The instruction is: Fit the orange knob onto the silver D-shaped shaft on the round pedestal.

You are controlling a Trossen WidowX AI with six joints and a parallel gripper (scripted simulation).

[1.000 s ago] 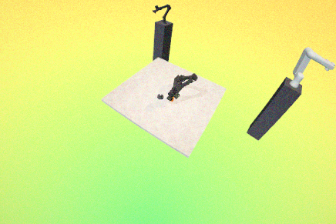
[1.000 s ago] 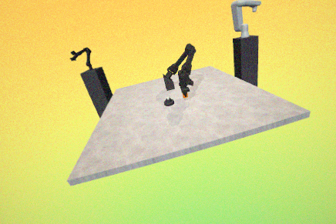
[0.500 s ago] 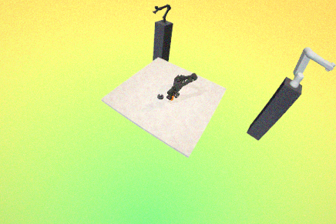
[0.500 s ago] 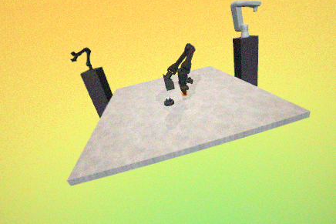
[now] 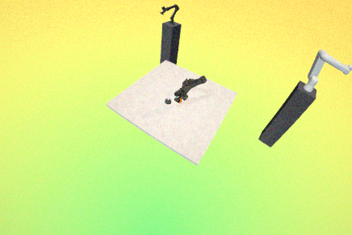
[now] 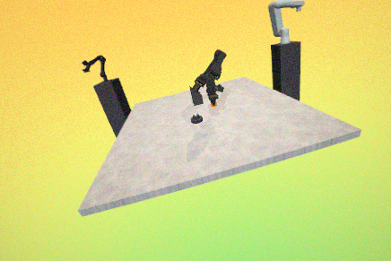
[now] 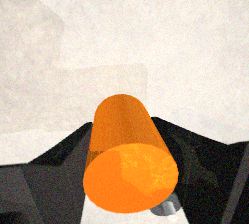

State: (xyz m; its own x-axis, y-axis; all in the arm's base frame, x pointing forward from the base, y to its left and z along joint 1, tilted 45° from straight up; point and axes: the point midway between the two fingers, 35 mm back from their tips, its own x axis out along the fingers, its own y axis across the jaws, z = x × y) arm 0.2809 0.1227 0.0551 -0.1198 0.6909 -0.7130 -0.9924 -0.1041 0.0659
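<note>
Right now the silver shaft is 14 cm to the right of my gripper tip, 6 cm ahead of it and 4 cm below it. From my gripper tip the other things lie so: orange knob: 3 cm above.
</note>
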